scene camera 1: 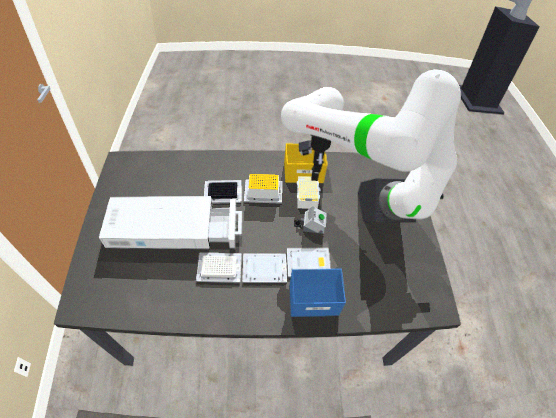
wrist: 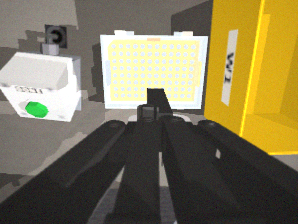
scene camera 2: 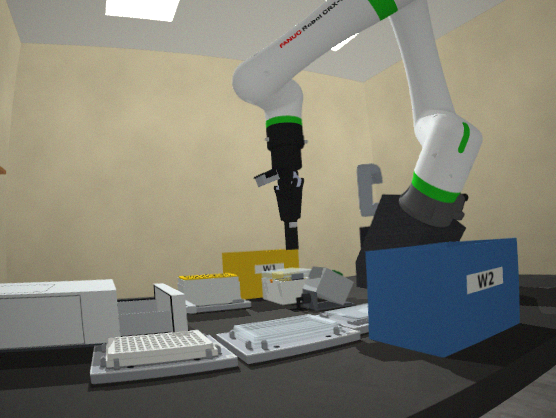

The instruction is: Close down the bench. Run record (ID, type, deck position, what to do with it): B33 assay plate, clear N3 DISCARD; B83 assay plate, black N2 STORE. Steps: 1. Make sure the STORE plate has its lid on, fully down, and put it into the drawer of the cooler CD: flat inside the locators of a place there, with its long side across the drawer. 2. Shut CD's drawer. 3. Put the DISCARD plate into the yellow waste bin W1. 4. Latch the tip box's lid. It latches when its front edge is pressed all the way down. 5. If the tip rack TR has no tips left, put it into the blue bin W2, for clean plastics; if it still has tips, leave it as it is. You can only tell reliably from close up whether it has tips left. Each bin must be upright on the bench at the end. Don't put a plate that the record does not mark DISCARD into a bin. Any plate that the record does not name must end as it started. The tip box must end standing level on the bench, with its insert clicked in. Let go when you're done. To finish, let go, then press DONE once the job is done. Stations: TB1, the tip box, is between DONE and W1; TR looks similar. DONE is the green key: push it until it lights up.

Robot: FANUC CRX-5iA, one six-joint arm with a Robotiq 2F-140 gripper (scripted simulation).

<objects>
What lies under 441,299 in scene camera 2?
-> A blue bin W2.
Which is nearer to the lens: the tip box TB1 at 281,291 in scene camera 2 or the white well plate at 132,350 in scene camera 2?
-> The white well plate.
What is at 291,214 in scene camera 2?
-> My gripper.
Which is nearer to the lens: the tip box TB1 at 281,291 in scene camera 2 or the yellow bin W1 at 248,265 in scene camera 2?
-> The tip box TB1.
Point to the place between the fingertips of my gripper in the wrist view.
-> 154,102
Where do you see a done key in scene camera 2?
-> At 328,284
</objects>
